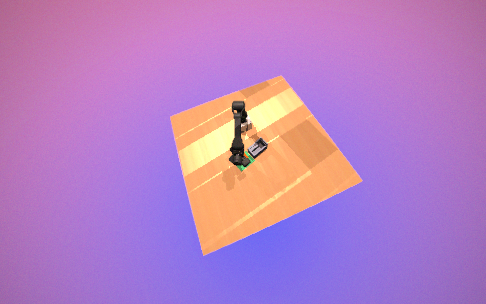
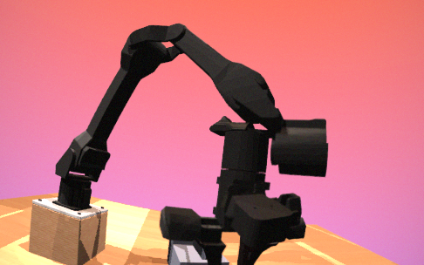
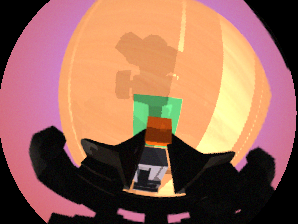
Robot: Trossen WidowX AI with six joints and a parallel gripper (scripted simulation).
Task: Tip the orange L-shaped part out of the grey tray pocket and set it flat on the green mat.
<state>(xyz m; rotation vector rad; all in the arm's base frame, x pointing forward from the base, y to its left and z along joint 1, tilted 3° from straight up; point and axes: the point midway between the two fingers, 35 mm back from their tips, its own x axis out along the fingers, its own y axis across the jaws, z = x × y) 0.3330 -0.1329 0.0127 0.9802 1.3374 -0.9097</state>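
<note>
Now: the orange L-shaped part 3 cm below my gripper tip, 3 cm behind it and 2 cm to the left of it. From my gripper tip the other things lie so: green mat 9 cm below, 2 cm to the left, 1 cm behind.
</note>
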